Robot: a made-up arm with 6 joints.
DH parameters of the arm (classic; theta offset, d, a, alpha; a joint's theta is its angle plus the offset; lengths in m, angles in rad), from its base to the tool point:
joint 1: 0 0.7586 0.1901 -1.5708
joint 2: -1.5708 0 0.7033 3.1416
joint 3: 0 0 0.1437 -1.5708
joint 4: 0 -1.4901 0 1.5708
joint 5: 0 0 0 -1.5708
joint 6: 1.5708 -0.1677 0 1.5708
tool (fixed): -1.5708 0 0 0
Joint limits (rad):
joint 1: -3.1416..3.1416
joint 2: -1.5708..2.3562
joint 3: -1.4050..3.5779
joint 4: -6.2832..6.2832
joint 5: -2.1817..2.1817
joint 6: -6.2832..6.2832
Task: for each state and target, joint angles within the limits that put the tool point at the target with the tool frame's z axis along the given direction. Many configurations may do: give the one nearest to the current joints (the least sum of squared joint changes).
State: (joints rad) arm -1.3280 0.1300 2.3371 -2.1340 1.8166 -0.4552
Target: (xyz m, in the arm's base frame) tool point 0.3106 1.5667 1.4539 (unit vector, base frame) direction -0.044 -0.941 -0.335
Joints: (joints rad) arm -1.8438 -0.5184 2.5339 -2.2515 1.9001 0.0627
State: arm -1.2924 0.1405 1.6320 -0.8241 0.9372 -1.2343
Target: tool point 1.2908 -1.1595 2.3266 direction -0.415 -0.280 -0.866
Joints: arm -0.6476 0.4813 0.9994 -1.0909 1.3803 -0.9521
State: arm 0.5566 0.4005 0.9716 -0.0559 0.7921 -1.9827
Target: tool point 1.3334 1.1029 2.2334 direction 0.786 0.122 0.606
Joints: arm 0.6525 0.4357 0.8299 0.4126 1.7003 -2.6577
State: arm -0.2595 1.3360 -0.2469 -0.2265 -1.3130 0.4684
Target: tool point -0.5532 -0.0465 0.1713 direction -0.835 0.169 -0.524
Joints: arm 0.1326 1.7116 -1.0907 -0.1650 -1.3831 0.3165
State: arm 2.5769 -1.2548 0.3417 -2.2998 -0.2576 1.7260
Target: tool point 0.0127 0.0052 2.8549 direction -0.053 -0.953 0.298
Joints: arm 2.0532 -0.8445 0.4389 -1.7568 0.0831 2.2704
